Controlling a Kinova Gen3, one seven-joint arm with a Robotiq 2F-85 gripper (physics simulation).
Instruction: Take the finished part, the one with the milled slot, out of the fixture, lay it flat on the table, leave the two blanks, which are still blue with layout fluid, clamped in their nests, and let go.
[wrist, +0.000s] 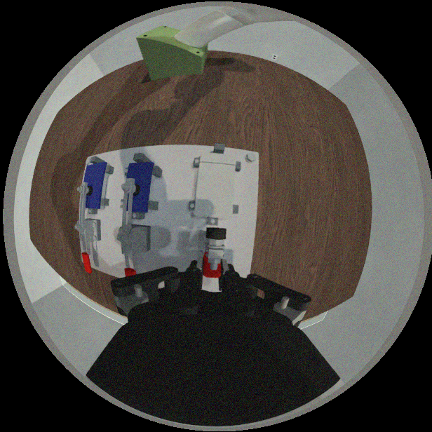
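The finished part (216, 190) is a pale rectangular block among grey locators in the right-hand nest; its slot is hard to make out. Its toggle clamp (215, 245) has its black tip back toward the gripper, clear of the part. My gripper (211, 265) is shut on that clamp's red handle (212, 267), at the near side of the fixture plate (175, 162). Two blue blanks (95, 176) (142, 175) sit in the left nests, each with a clamp arm reaching over it. The fingers partly hide the handle.
The brown wooden table (310, 175) surrounds the plate. A green block-shaped object (172, 60) stands beyond it at the back left, with a pale cylindrical shape behind. The left clamps' red handles (86, 262) (130, 272) stick out at the near left.
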